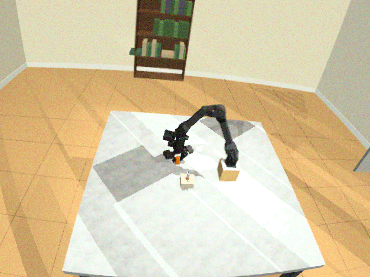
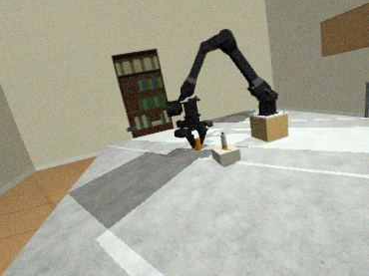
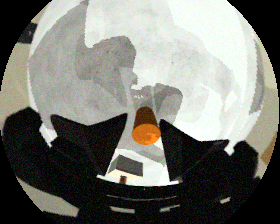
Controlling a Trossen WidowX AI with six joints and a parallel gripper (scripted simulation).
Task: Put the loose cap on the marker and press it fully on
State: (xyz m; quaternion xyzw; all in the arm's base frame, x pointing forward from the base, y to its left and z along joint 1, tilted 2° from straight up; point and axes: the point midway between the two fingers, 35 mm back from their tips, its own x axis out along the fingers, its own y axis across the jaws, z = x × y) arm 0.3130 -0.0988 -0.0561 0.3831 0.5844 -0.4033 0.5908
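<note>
Now: the holder block 17 cm to the left of my gripper tip, 5 cm behind it and 1 cm above it. From my gripper tip the other things lie so: orange cap: 1 cm above.
</note>
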